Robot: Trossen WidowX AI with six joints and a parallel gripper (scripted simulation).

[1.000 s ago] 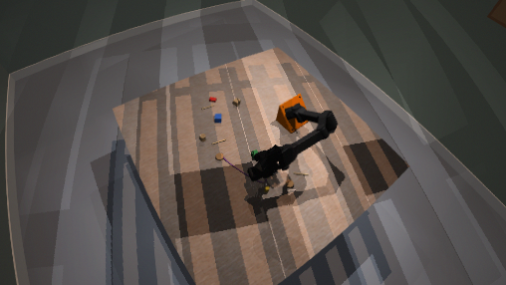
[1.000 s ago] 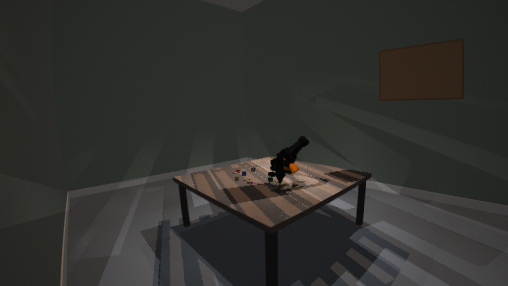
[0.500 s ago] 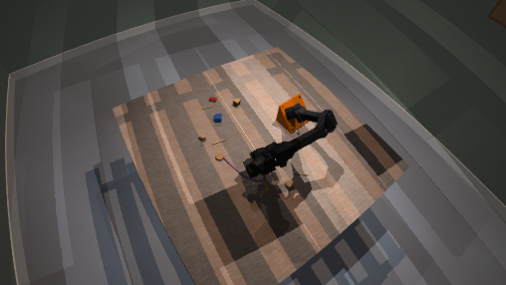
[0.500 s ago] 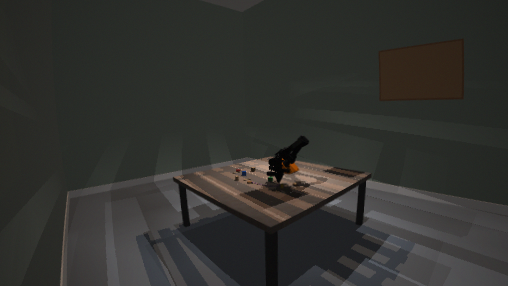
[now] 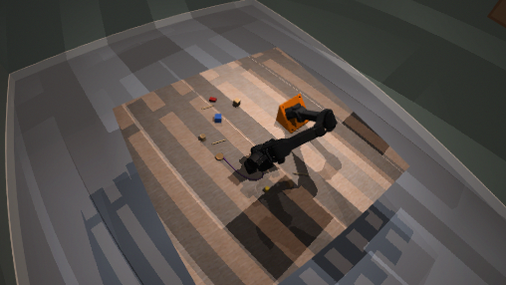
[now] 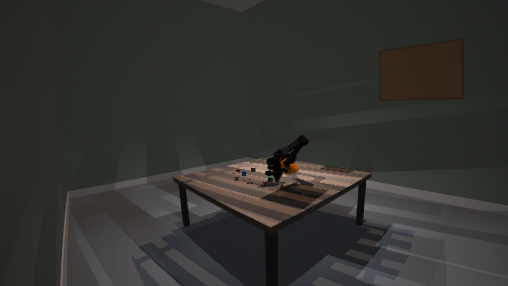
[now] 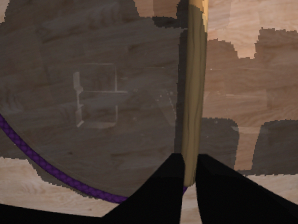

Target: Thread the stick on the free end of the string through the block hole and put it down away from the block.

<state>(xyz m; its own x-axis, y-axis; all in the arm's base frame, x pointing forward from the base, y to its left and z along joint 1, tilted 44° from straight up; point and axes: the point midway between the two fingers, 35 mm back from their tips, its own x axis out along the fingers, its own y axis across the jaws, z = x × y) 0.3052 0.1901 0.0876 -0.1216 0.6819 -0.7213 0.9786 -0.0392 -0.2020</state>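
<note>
Right now my gripper tip is 20 mm past the green wooden block and 100 mm to the left of it. From my gripper tip the other things lie so: thin wooden stick 10 mm to the right; then round wooden button 140 mm ahead, 180 mm to the right, 10 mm below; then cylinder 160 mm ahead, 320 mm to the right.
</note>
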